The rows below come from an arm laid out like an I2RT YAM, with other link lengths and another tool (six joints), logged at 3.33 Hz.
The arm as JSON. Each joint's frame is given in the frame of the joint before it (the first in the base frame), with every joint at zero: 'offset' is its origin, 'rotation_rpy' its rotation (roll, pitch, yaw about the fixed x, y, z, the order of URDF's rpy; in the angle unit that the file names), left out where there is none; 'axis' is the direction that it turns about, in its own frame. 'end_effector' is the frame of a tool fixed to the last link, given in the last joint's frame.
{
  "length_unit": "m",
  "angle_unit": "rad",
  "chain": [
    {
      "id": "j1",
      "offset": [
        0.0,
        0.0,
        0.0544
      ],
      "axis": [
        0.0,
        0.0,
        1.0
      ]
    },
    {
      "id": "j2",
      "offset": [
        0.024,
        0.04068,
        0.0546
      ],
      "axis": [
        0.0,
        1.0,
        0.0
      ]
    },
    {
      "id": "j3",
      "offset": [
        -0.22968,
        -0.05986,
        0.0
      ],
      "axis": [
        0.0,
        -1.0,
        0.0
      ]
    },
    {
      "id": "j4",
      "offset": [
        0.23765,
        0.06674,
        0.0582
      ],
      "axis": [
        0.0,
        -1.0,
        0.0
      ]
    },
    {
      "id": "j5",
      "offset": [
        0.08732,
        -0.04,
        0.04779
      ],
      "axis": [
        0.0,
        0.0,
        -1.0
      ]
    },
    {
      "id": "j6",
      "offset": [
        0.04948,
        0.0,
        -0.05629
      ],
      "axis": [
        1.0,
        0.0,
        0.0
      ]
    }
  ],
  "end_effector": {
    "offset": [
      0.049,
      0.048,
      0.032
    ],
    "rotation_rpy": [
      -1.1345,
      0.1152,
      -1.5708
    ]
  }
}
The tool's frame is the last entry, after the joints.
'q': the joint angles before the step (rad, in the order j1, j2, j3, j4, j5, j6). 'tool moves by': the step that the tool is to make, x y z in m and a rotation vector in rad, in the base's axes. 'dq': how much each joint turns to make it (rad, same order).
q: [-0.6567, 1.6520, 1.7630, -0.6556, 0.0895, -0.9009]
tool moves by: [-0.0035, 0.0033, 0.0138, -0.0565, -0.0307, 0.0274]
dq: [0.0000, -0.0373, -0.0141, 0.0387, -0.0110, -0.0362]
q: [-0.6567, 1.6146, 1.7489, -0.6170, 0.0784, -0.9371]
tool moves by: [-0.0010, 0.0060, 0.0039, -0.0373, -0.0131, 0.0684]
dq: [0.0000, -0.0225, -0.0250, 0.0383, -0.0515, -0.0500]
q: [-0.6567, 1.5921, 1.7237, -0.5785, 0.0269, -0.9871]
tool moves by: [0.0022, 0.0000, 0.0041, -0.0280, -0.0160, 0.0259]
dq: [0.0001, -0.0005, -0.0003, 0.0300, -0.0182, -0.0221]
